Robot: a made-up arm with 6 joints.
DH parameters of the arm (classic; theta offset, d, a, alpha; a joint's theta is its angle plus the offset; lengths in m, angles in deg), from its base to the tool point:
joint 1: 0 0.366 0.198 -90
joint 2: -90 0 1.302 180
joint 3: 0 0 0.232 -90
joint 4: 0 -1.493 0 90
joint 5: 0 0 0 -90
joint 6: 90 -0.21 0 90
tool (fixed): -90 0 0 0
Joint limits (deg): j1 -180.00..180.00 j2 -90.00..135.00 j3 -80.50..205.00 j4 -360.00..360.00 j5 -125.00..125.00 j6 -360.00..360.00
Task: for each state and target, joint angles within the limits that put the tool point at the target. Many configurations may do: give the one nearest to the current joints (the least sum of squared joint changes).
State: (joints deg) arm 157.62 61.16 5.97 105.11 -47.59 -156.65
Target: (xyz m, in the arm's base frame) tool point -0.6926 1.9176 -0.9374
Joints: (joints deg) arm 114.19 78.81 -0.87 103.87 -49.02 -156.65
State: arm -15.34 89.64 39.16 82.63 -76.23 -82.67
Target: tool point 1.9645 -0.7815 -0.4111
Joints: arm -16.18 64.89 -3.23 75.48 -86.71 -82.67
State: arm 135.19 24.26 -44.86 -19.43 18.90 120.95
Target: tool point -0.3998 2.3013 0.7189
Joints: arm 100.53 28.31 -9.59 -19.88 22.49 120.95
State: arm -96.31 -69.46 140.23 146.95 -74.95 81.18
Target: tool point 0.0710 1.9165 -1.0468
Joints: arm -95.16 -90.00 136.17 147.74 -65.26 81.18
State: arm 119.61 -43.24 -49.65 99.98 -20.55 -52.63
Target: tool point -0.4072 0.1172 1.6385
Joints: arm 163.43 -72.91 -49.46 99.93 1.05 -52.63
